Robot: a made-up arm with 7 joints.
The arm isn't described. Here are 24 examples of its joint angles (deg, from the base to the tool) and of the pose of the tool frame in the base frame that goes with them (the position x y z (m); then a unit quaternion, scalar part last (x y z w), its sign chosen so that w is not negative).
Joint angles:
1: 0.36 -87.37 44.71 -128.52 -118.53 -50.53 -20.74
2: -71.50 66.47 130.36 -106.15 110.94 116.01 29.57
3: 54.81 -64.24 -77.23 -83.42 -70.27 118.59 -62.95
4: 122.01 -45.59 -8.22 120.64 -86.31 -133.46 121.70
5: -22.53 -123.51 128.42 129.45 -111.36 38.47 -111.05
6: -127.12 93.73 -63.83 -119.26 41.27 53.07 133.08
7: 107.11 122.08 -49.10 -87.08 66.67 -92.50 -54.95
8: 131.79 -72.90 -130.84 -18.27 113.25 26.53 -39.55
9: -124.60 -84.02 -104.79 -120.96 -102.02 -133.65 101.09
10: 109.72 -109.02 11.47 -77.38 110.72 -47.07 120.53
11: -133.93 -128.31 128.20 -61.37 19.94 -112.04 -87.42
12: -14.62 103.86 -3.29 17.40 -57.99 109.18 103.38
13: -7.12 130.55 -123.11 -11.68 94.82 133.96 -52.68
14: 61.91 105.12 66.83 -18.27 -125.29 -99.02 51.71
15: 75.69 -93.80 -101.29 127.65 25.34 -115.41 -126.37
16: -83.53 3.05 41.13 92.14 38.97 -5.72 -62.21
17: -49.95 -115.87 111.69 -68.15 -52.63 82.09 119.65
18: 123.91 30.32 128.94 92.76 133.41 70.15 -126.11
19: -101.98 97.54 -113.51 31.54 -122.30 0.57 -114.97
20: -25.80 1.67 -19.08 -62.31 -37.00 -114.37 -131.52
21: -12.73 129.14 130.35 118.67 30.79 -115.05 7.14
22: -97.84 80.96 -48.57 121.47 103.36 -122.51 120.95
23: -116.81 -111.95 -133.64 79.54 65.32 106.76 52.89
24: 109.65 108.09 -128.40 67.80 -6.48 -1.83 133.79
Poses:
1: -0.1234 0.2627 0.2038 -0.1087 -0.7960 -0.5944 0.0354
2: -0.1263 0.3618 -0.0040 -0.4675 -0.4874 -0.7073 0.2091
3: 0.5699 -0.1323 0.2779 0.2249 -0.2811 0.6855 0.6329
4: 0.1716 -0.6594 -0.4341 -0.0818 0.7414 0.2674 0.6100
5: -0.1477 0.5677 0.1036 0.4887 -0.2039 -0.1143 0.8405
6: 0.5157 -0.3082 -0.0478 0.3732 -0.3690 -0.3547 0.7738
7: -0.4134 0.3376 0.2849 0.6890 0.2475 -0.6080 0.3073
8: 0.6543 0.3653 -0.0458 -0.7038 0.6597 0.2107 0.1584
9: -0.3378 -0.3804 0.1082 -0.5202 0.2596 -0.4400 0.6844
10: 0.5937 -0.0761 0.4030 0.5918 -0.7242 0.1415 0.3246
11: -0.0410 0.4512 -0.3772 0.7593 -0.2891 0.3252 0.4839
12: 0.1337 -0.1084 0.1487 -0.1857 -0.2048 -0.2501 0.9279
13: -0.2998 -0.2271 -0.0451 -0.3052 -0.9300 0.2033 0.0264
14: 0.3809 0.1253 -0.2368 0.9114 -0.4034 -0.0792 0.0206
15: 0.1819 0.0393 0.6445 -0.2740 0.4843 -0.2834 0.7811
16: -0.0597 -0.2217 -0.1065 -0.2161 -0.5049 -0.6942 0.4653
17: -0.7062 0.5052 0.3105 0.3814 0.7716 -0.4963 0.1137
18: -0.1863 -0.8044 0.0905 -0.3773 0.2900 0.0471 0.8782
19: 0.4672 0.3706 -0.0985 0.4292 -0.5598 0.6919 0.1542
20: 0.3137 -0.1200 0.1595 -0.5402 0.1315 0.7406 0.3773
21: 0.4074 -0.0203 -0.2688 0.2275 0.1780 0.0692 0.9549
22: 0.4489 -0.1041 -0.5472 0.4319 -0.3498 -0.7510 0.3565
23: -0.3863 0.8561 -0.0667 -0.5677 -0.2524 -0.7767 0.1033
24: -0.0076 0.1902 0.0075 0.7243 -0.0293 -0.5649 0.3942
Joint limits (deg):
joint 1: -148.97..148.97
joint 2: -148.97..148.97
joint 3: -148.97..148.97
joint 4: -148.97..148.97
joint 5: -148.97..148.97
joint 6: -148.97..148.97
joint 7: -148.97..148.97
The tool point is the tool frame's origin. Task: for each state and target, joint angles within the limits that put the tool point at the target. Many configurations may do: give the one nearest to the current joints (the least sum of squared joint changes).
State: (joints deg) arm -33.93 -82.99 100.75 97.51 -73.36 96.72 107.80
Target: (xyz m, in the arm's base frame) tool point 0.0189 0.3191 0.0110
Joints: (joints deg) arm -32.05 -105.04 111.56 73.49 -57.73 89.37 106.20
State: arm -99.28 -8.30 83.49 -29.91 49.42 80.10 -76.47
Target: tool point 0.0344 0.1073 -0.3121
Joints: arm -77.57 16.46 44.00 -53.50 41.02 100.04 -105.20
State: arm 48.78 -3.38 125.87 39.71 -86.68 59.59 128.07
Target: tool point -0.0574 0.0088 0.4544
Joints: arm 57.12 5.59 126.52 41.39 -56.58 54.22 128.13
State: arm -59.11 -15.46 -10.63 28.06 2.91 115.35 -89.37
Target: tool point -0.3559 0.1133 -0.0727
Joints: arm -44.09 -15.77 -24.36 14.27 -2.51 108.39 -90.30
